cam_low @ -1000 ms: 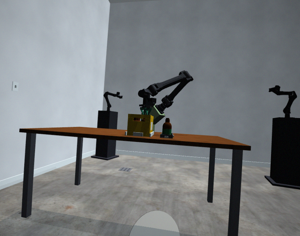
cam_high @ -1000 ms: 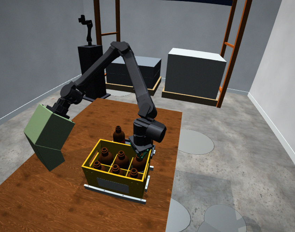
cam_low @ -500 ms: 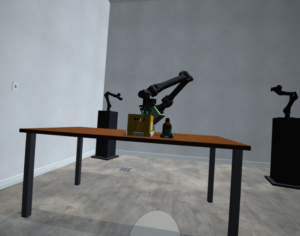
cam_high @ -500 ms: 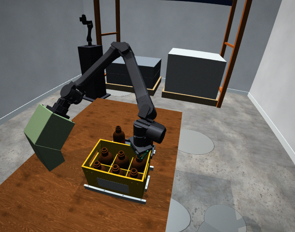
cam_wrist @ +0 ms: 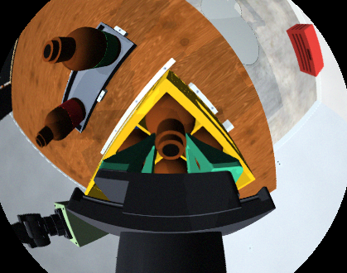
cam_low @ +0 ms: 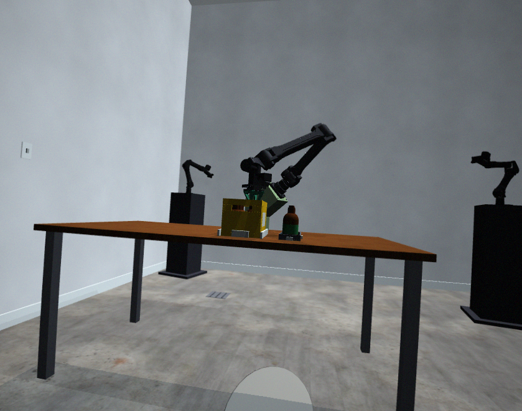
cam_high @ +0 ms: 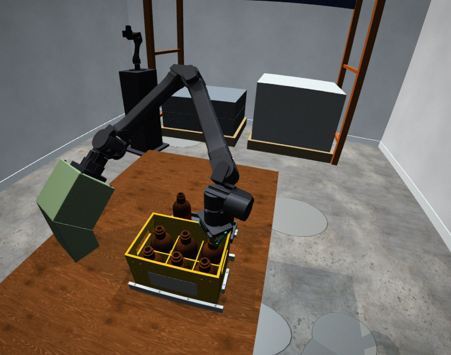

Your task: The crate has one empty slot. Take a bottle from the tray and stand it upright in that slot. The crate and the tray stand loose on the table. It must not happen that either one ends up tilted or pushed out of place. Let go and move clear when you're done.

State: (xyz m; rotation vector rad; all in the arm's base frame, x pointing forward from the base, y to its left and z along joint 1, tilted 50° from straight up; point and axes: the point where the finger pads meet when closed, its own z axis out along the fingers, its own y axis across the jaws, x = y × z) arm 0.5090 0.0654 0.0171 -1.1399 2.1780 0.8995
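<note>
Right now the crate is 70 mm behind my hand, 70 mm to the right of it and 70 mm below it. From my hand the other things lie so: tray: 140 mm behind, 160 mm to the left, 140 mm below.
</note>
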